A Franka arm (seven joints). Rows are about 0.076 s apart.
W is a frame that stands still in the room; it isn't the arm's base.
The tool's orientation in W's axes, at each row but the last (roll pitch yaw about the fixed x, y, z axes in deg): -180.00, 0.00, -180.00; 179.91, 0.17, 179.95; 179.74, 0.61, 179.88; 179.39, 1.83, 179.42
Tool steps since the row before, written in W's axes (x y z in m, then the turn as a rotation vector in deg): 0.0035, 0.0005, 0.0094, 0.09, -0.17, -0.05; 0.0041, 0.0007, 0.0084, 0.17, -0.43, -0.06; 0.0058, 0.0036, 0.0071, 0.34, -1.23, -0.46; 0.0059, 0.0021, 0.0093, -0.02, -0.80, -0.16
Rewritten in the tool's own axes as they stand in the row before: -0.0035, 0.0005, -0.0094, -0.09, -0.17, 0.05; -0.0041, 0.0007, -0.0084, -0.17, -0.43, 0.06; -0.0059, 0.0036, -0.0070, -0.34, -1.23, 0.46; -0.0062, 0.0023, -0.0091, 0.02, -0.80, 0.15
